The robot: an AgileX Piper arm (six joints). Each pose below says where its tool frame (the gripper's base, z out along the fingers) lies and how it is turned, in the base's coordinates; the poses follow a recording.
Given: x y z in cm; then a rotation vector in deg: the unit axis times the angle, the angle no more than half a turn.
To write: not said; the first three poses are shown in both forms.
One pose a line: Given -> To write
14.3, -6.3, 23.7, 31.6, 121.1, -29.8 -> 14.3, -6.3, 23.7, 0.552, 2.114, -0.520
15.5, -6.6, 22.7, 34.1, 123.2, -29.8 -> 15.5, -6.6, 22.7, 0.595, 2.150, -0.520
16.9, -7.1, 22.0, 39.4, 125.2, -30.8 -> 16.9, -7.1, 22.0, 0.688, 2.185, -0.538
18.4, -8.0, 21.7, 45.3, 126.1, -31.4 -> 18.4, -8.0, 21.7, 0.791, 2.201, -0.548
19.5, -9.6, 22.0, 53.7, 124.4, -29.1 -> 19.5, -9.6, 22.0, 0.937, 2.171, -0.508
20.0, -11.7, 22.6, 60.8, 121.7, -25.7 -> 20.0, -11.7, 22.6, 1.061, 2.124, -0.449
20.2, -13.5, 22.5, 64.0, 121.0, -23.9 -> 20.2, -13.5, 22.5, 1.117, 2.112, -0.417
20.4, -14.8, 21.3, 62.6, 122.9, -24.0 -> 20.4, -14.8, 21.3, 1.093, 2.145, -0.419
